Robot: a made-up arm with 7 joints.
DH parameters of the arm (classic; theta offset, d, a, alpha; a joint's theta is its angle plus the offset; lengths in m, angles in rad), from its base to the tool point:
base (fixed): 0 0 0 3.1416
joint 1: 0 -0.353 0 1.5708
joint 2: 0 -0.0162 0 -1.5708
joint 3: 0 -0.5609 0 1.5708
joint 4: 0 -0.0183 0 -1.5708
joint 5: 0 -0.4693 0 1.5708
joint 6: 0 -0.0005 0 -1.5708
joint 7: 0 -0.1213 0 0
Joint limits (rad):
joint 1: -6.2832..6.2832
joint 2: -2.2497..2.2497
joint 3: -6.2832..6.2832
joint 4: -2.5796..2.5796
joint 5: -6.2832..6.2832
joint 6: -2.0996..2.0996
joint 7: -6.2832..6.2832
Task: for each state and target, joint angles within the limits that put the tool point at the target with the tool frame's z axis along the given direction. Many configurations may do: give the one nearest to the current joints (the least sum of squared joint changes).
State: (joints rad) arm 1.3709 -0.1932 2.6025 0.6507 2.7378 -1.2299 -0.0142
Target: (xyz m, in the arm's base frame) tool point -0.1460 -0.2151 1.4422 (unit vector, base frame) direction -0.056 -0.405 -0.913
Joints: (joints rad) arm 2.0437 0.3980 2.9646 0.2073 3.1282 -0.5995 -0.0142
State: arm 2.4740 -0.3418 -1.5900 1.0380 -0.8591 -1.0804 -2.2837
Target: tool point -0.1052 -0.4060 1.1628 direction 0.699 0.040 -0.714
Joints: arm 2.8365 -0.1031 -1.1142 1.2579 -0.9321 -1.1978 -2.2837
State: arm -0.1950 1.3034 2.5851 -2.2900 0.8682 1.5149 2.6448
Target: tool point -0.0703 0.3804 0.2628 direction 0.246 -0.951 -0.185
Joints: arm -0.8434 1.5223 2.1420 -2.5726 0.6195 1.7152 2.6448
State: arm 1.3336 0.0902 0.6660 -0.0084 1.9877 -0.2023 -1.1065
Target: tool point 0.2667 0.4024 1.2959 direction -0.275 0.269 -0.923
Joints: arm 1.5857 -0.2997 1.0108 -0.6875 2.3119 -0.9349 -1.1065
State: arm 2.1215 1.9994 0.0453 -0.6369 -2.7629 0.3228 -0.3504
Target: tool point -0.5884 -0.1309 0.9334 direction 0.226 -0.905 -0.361
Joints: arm 2.1391 1.2059 -0.7557 -1.3513 -3.3017 0.7181 -0.3504
